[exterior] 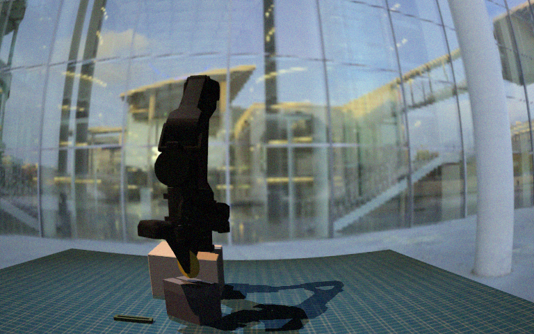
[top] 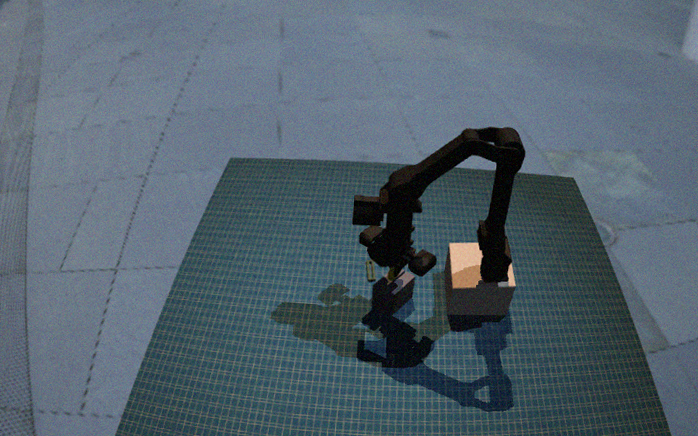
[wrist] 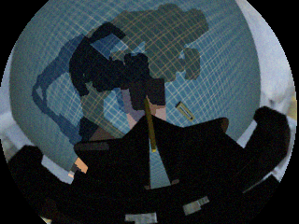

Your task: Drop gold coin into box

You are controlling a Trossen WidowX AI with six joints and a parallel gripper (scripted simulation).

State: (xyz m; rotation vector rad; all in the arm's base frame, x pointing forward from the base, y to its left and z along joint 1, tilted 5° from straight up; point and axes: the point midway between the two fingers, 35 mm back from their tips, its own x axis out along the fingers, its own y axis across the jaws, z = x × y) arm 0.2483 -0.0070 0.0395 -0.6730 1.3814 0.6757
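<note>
Right now my gripper tip is 2 cm below the coin.
</note>
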